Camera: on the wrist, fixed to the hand. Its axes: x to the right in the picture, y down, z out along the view.
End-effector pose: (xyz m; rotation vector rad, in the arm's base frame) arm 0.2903 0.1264 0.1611 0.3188 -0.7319 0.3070
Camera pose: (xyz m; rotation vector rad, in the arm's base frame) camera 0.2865 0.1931 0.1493 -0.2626 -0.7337 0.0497
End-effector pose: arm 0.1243 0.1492 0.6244 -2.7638 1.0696 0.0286
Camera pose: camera 0.0827 0.1003 0.6462 2.5541 -0.9129 -0.2600
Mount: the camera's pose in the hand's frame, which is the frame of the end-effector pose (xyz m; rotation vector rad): -0.0001 0.0599 -0.0318 -0.6180 0.0520 -0.0303
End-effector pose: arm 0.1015 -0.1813 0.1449 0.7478 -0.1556 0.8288
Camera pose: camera 0.0536 -0.1341 0.1538 0.1469 -0.3344 0.7152
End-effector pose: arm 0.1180 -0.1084 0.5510 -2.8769 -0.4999 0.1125
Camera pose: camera 0.1409 -0.1698 0.5683 2.7104 0.5213 0.1180
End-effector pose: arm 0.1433 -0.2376 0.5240 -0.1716 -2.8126 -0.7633
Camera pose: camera 0.1593 -0.2024 0.5797 -0.2013 -2.4437 -1.5935
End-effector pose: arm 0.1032 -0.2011 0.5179 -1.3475 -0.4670 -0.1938
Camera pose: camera 0.1337 -0.2185 0.4599 -1.9334 -0.3973 -0.4210
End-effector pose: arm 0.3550 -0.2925 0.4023 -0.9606 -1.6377 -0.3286
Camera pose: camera 0.4205 -0.2761 0.3958 -1.3677 -1.5274 -0.9076
